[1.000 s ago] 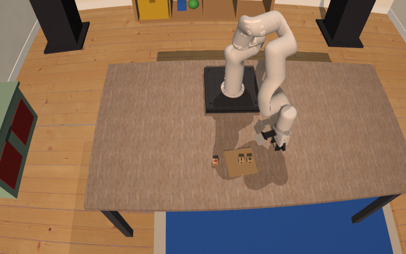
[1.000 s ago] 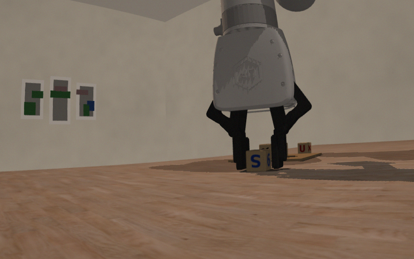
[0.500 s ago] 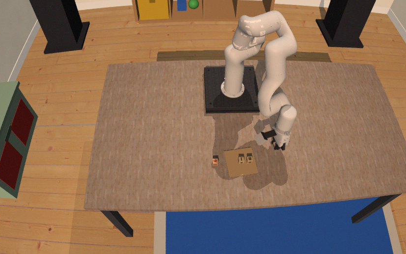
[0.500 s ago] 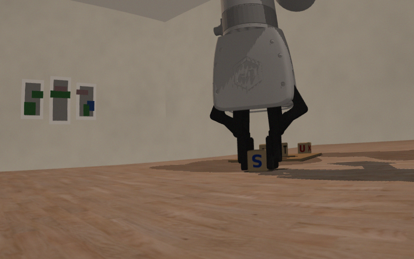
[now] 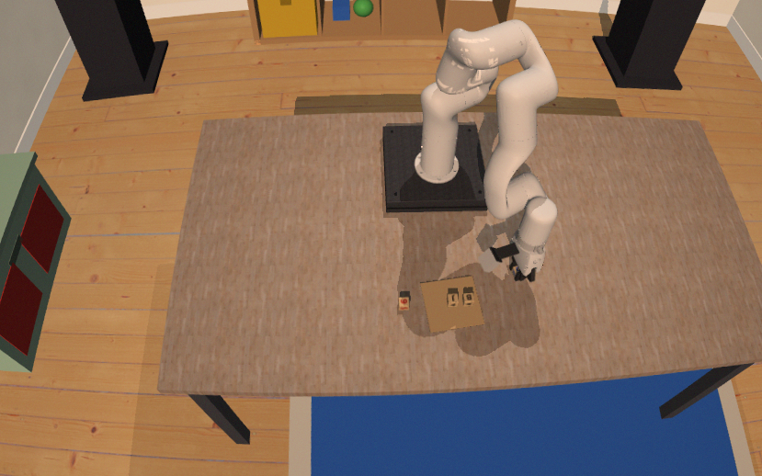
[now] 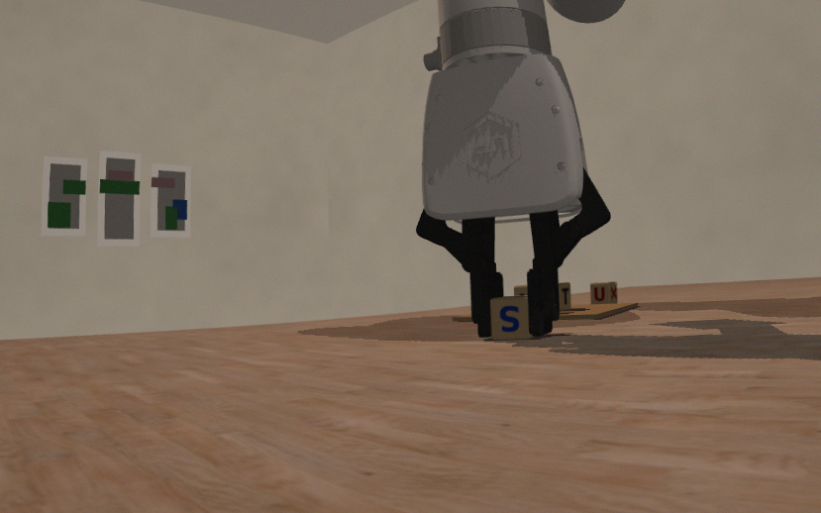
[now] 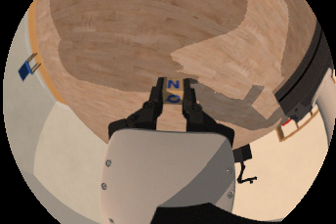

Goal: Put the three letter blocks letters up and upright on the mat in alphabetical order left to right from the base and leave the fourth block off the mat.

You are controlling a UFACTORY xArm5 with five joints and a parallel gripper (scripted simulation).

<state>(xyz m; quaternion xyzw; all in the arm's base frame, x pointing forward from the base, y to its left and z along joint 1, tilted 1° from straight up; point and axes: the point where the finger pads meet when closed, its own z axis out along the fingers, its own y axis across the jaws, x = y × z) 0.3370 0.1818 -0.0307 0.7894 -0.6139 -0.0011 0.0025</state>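
My hand is 7 cm short of the tan mat, 19 cm to the left of it and 2 cm above it. Also, from my hand: letter block (7 cm ahead, 31 cm to the right, 1 cm below).
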